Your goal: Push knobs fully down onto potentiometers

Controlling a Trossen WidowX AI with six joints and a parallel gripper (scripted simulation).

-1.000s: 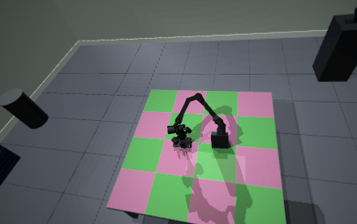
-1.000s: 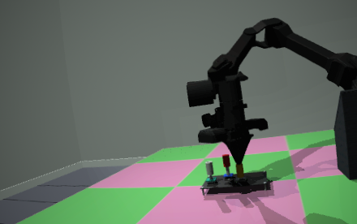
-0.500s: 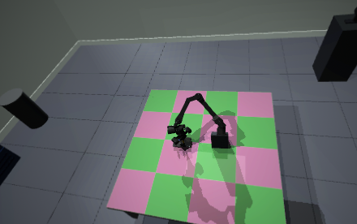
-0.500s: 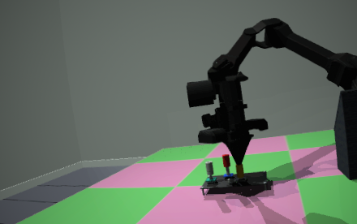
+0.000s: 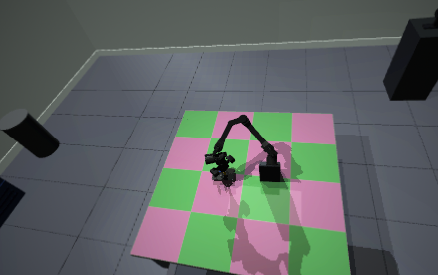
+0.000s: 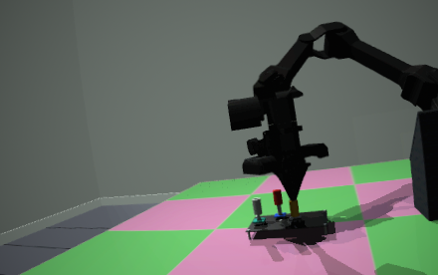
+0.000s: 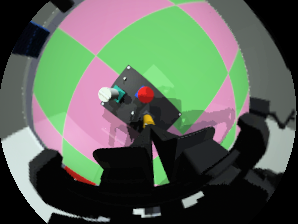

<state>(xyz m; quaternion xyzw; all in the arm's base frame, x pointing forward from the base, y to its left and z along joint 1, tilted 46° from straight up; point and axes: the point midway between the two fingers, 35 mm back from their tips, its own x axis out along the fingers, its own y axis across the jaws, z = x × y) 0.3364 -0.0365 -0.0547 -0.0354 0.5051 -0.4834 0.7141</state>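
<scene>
My gripper tip is now 10 mm above the yellow knob.
</scene>
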